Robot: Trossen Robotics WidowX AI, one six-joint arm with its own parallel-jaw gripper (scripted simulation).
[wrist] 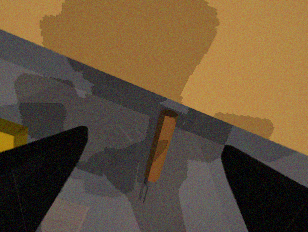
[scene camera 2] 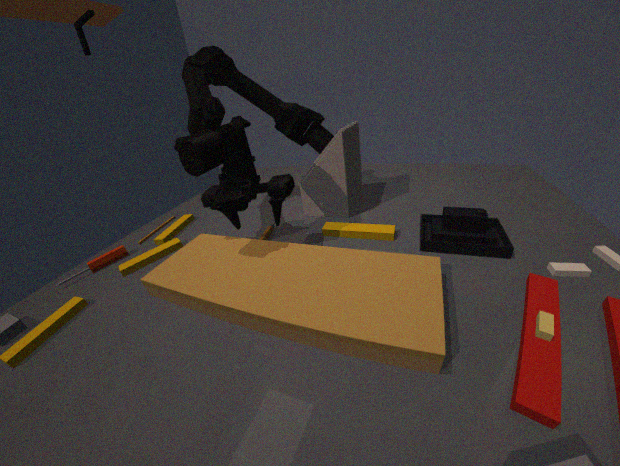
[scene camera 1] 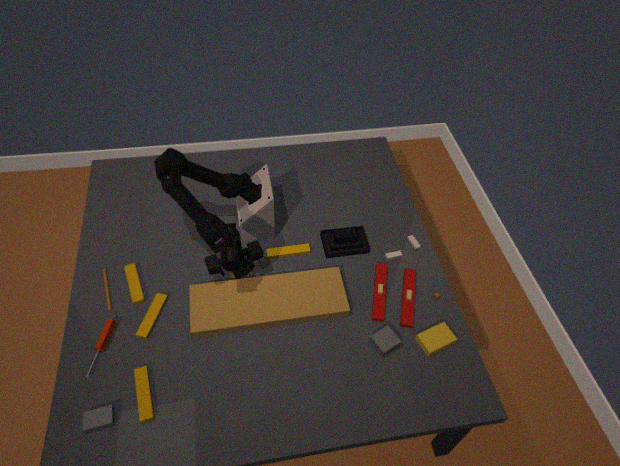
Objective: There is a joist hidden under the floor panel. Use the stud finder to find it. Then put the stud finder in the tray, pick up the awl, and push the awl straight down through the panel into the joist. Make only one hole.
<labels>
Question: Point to a black tray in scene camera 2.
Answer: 504, 248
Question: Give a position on a yellow bar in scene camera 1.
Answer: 144, 397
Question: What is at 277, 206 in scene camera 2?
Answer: My gripper.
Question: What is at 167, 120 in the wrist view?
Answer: An awl.
</labels>
